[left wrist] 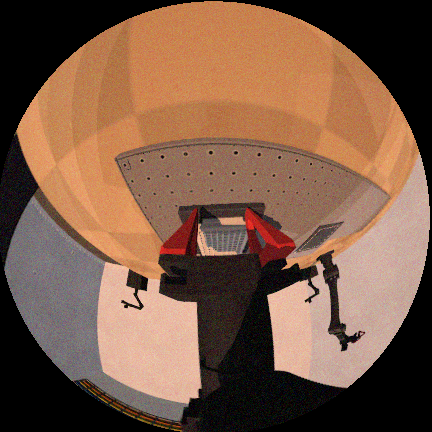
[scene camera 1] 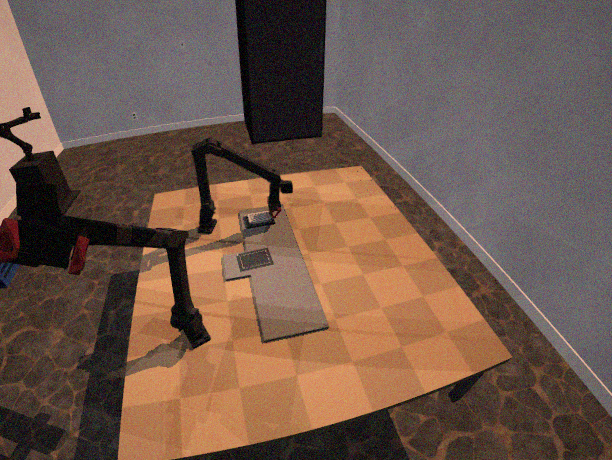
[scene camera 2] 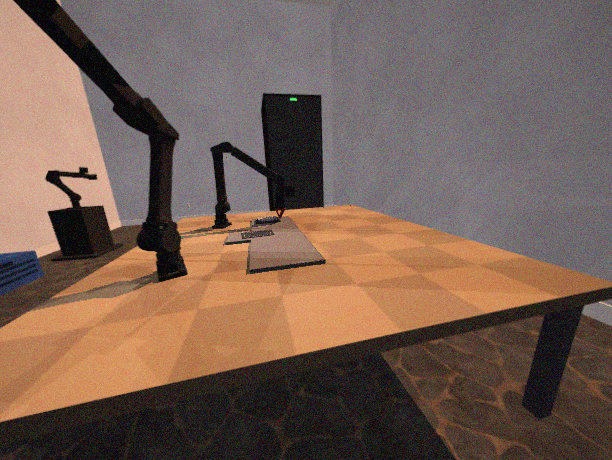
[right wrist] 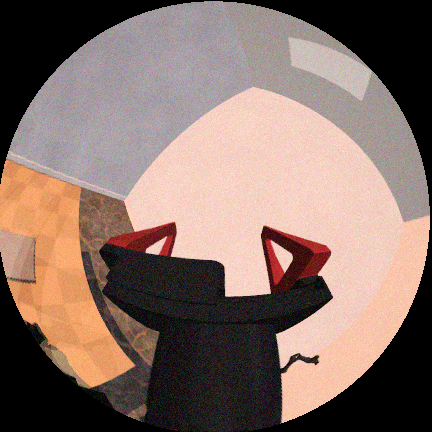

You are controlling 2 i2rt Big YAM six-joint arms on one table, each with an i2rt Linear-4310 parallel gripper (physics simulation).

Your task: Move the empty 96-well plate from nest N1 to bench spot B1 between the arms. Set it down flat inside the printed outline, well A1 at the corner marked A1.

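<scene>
The white 96-well plate sits in the dark nest N1 at the far end of the grey perforated board. My left gripper points down over the nest. Its red fingers stand partly open, one on each side of the plate. Bench spot B1 is a dark printed outline on a side tab of the board, with nothing in it. My right gripper is wide open and empty, held off the table's left side and facing the pink wall.
A tall black cabinet stands behind the table. A small arm on a black pedestal stands on the floor at the left, beside a blue stack. Both arm bases stand left of the board.
</scene>
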